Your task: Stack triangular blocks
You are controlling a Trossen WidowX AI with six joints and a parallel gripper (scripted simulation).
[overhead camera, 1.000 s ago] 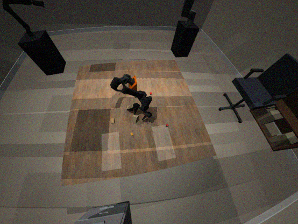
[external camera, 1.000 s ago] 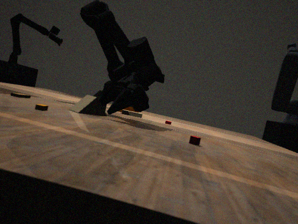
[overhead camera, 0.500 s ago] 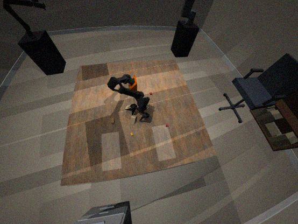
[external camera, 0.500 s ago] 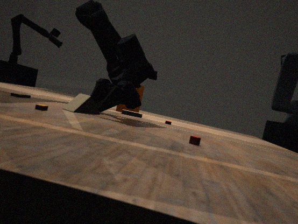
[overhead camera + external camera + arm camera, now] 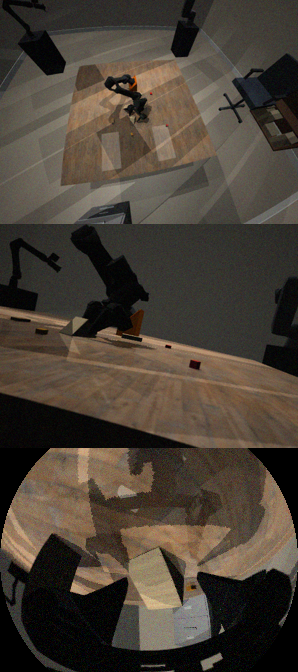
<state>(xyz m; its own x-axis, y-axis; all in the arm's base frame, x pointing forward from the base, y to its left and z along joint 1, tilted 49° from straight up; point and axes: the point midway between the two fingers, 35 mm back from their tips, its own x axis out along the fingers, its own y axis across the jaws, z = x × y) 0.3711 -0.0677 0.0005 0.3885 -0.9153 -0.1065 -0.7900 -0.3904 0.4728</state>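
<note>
My gripper tip is 10 mm to the left of the pale triangular block and 10 mm below it. Also, from my gripper tip: dark flat piece: 190 mm to the right, 30 mm behind, 10 mm below; then yellow piece: 140 mm ahead, 40 mm to the right, 10 mm below.
</note>
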